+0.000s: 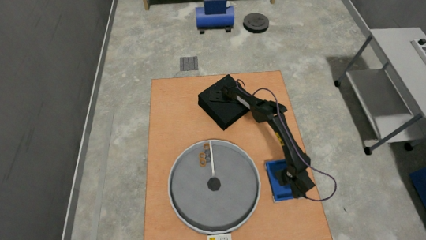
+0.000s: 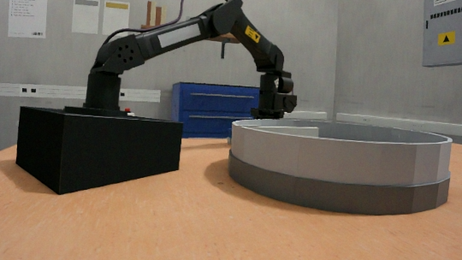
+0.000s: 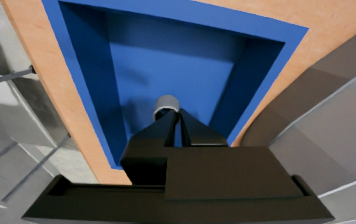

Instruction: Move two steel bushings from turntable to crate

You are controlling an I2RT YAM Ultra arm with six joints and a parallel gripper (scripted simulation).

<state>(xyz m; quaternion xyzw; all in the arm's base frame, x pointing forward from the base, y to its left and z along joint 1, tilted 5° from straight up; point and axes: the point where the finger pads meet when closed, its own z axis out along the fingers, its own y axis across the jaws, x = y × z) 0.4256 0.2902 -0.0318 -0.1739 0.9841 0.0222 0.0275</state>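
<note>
The blue crate is 1 cm to the left of my hand and 1 cm below it. Also, from my hand: grey turntable: 4 cm ahead, 33 cm to the right, 2 cm above.
</note>
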